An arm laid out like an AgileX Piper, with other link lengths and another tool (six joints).
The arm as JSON. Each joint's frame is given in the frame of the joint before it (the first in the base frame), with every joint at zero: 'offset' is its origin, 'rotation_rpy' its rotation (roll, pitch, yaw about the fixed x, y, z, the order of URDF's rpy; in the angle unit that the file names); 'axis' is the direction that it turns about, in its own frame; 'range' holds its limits. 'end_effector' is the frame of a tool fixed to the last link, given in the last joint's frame.
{
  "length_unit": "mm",
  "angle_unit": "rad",
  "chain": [
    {
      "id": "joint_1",
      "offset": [
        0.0,
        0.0,
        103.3
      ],
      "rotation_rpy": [
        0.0,
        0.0,
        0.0
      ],
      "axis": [
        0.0,
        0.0,
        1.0
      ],
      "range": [
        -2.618,
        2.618
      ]
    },
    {
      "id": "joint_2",
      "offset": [
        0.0,
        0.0,
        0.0
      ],
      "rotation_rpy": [
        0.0,
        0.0,
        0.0
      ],
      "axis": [
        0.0,
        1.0,
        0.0
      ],
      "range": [
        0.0,
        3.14
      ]
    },
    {
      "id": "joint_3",
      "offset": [
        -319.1,
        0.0,
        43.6
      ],
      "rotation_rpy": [
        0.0,
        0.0,
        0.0
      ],
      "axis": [
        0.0,
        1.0,
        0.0
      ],
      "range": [
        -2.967,
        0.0
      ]
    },
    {
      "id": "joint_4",
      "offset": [
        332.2,
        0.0,
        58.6
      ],
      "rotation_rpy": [
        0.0,
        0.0,
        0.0
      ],
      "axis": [
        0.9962,
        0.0,
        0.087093
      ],
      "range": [
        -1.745,
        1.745
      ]
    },
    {
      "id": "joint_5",
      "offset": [
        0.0,
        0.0,
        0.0
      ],
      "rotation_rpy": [
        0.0,
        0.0,
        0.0
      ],
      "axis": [
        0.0,
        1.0,
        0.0
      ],
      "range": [
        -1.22,
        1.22
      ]
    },
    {
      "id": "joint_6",
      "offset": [
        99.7,
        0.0,
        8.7
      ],
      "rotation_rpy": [
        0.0,
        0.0,
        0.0
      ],
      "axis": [
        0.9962,
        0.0,
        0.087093
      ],
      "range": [
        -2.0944,
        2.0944
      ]
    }
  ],
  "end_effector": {
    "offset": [
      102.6,
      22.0,
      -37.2
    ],
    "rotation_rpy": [
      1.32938,
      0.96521,
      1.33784
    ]
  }
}
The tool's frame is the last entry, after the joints.
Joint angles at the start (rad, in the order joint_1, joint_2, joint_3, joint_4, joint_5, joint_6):
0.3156 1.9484 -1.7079 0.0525 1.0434 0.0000
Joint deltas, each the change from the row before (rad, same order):
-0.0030 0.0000 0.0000 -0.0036 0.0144 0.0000
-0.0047 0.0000 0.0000 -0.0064 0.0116 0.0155
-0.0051 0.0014 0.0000 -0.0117 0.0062 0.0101
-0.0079 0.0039 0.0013 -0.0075 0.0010 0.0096
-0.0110 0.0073 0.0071 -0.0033 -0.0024 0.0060
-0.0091 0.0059 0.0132 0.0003 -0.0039 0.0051
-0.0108 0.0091 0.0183 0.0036 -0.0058 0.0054
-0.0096 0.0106 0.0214 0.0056 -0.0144 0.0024
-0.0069 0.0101 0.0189 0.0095 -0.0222 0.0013
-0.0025 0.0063 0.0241 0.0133 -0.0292 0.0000
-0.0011 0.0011 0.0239 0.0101 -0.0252 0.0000
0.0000 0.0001 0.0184 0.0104 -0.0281 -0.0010
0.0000 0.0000 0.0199 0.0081 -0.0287 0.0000
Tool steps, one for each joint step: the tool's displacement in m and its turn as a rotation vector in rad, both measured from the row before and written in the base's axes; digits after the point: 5 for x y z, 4 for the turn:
-0.00201 -0.00299 -0.00052 -0.0077 0.0126 -0.0017
-0.00091 -0.00340 -0.00035 -0.0046 0.0114 -0.0177
0.00053 -0.00452 -0.00113 -0.0101 0.0051 -0.0126
0.00163 -0.00487 -0.00264 -0.0059 0.0049 -0.0158
0.00140 -0.00593 -0.00631 -0.0047 0.0112 -0.0162
-0.00040 -0.00472 -0.00761 -0.0024 0.0152 -0.0141
-0.00119 -0.00512 -0.01086 -0.0009 0.0223 -0.0168
-0.00085 -0.00410 -0.01247 0.0013 0.0186 -0.0136
0.00039 -0.00163 -0.01112 0.0073 0.0089 -0.0114
-0.00069 0.00104 -0.01072 0.0117 0.0042 -0.0077
-0.00171 0.00085 -0.00806 0.0089 0.0021 -0.0057
0.00009 0.00182 -0.00563 0.0109 -0.0072 -0.0044
-0.00022 0.00129 -0.00609 0.0087 -0.0068 -0.0050

